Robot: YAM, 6 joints.
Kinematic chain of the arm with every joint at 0, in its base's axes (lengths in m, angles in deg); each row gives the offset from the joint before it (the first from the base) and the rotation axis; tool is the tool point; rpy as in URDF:
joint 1: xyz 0 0 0.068 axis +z
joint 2: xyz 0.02 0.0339 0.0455 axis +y
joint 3: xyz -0.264 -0.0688 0 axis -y
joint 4: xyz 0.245 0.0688 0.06 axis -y
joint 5: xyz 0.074 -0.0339 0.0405 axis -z
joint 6: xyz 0.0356 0 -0.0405 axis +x
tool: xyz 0 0 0 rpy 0 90 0
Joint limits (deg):
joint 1: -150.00..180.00
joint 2: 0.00..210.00
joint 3: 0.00..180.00
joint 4: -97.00..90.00
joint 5: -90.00..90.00
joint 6: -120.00..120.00
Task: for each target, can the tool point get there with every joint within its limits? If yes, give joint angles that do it. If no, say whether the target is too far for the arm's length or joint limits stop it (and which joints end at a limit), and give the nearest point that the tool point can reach.
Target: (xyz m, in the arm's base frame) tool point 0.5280 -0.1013 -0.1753
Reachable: yes | joints -7.97 194.14 133.56 36.04 49.54 -79.57
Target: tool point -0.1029 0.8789 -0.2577
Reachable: no: too far | nearest point -0.0692 0.5911 -0.1333 | short by 0.315 m
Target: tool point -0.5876 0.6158 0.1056
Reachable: no: too far | nearest point -0.4458 0.4672 0.1076 | short by 0.205 m
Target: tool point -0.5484 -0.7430 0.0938
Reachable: no: too far | nearest point -0.3834 -0.5195 0.0999 | short by 0.278 m
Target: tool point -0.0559 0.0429 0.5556
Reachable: yes | joints 126.57 52.88 104.98 -51.34 -32.90 -87.74
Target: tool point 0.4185 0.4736 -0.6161
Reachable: no: too far | nearest point 0.2940 0.3327 -0.3231 | short by 0.348 m
